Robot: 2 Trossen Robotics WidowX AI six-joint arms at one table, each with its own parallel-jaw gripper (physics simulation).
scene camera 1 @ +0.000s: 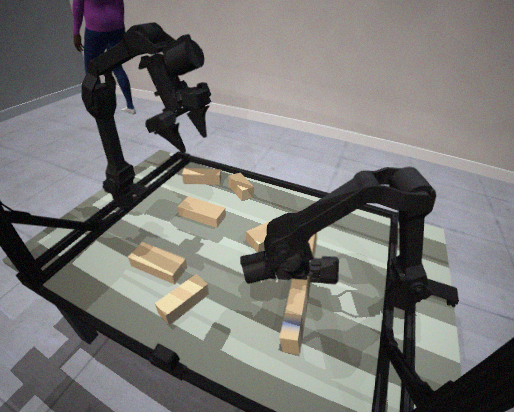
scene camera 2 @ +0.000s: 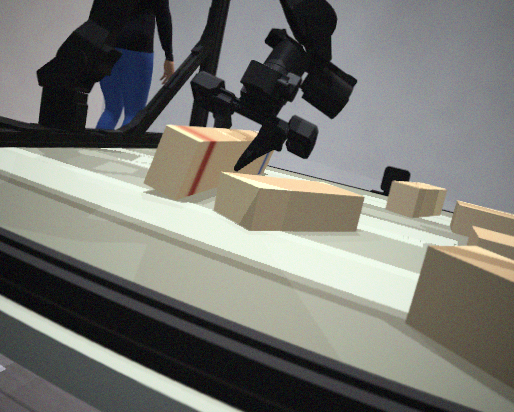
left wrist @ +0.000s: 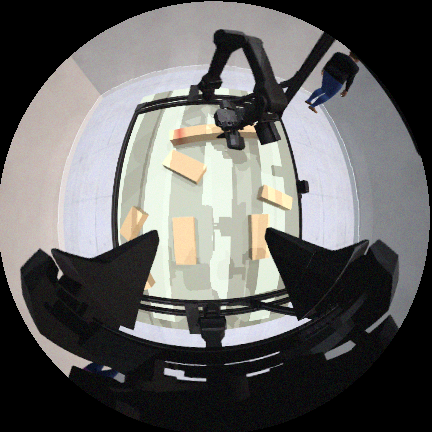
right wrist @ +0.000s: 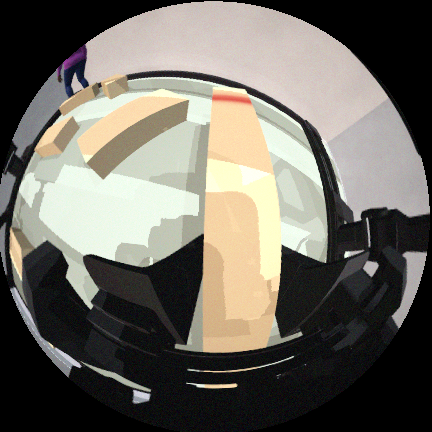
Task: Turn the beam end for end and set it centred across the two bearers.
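Seen in the pictures: left gripper, between the fingertips: (scene camera 1: 195, 144) (left wrist: 212, 234); right gripper, between the fingertips: (left wrist: 216, 132) (right wrist: 231, 239); left arm's base, origin of its link: (scene camera 1: 123, 201) (left wrist: 210, 309); right arm's base, origin of its link: (scene camera 1: 401, 298) (scene camera 2: 60, 130) (left wrist: 207, 97) (right wrist: 340, 238).
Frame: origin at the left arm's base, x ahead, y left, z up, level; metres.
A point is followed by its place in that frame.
The long wooden beam (scene camera 1: 295, 305) {y -0.160, x 0.666, z 0.047 m} (scene camera 2: 175, 160) {y 0.132, x 0.625, z 0.020 m} (left wrist: 200, 134) {y 0.024, x 0.620, z 0.038 m} (right wrist: 240, 215) {y -0.023, x 0.643, z 0.046 m} has a red band at its far end and a blue band at its near end in scene camera 1. It lies low at the table; I cannot tell if it touches. My right gripper (scene camera 2: 235, 155) {y -0.032, x 0.656, z 0.007 m} (right wrist: 231, 239) {y -0.032, x 0.656, z 0.007 m} is shut across its middle. My left gripper (scene camera 1: 194, 143) {y 0.000, x 0.323, z 0.291 m} (left wrist: 212, 234) {y 0.000, x 0.323, z 0.291 m} is open and empty, high above the table's left back part. Two plain parallel blocks, one (scene camera 1: 201, 212) {y 0.052, x 0.288, z 0.019 m} (left wrist: 184, 241) {y 0.073, x 0.272, z 0.019 m} and another (scene camera 1: 157, 265) {y -0.185, x 0.298, z 0.019 m} (left wrist: 259, 236) {y -0.160, x 0.280, z 0.019 m}, look like the bearers, apart from the beam.
A loose block (scene camera 1: 256, 237) {y 0.027, x 0.491, z 0.019 m} (scene camera 2: 310, 207) {y 0.101, x 0.492, z 0.004 m} (left wrist: 184, 166) {y 0.074, x 0.506, z 0.019 m} (right wrist: 132, 127) {y 0.055, x 0.538, z 0.014 m} lies close beside the beam. Another block (scene camera 1: 181, 300) {y -0.248, x 0.417, z 0.025 m} (left wrist: 276, 197) {y -0.225, x 0.404, z 0.025 m} lies near the front bearer. Two more blocks (scene camera 1: 201, 176) {y 0.235, x 0.174, z 0.017 m} (scene camera 1: 241, 186) {y 0.231, x 0.345, z 0.028 m} lie at the back edge. A black frame rail (scene camera 1: 260, 176) {y 0.363, x 0.366, z 0.001 m} borders the table.
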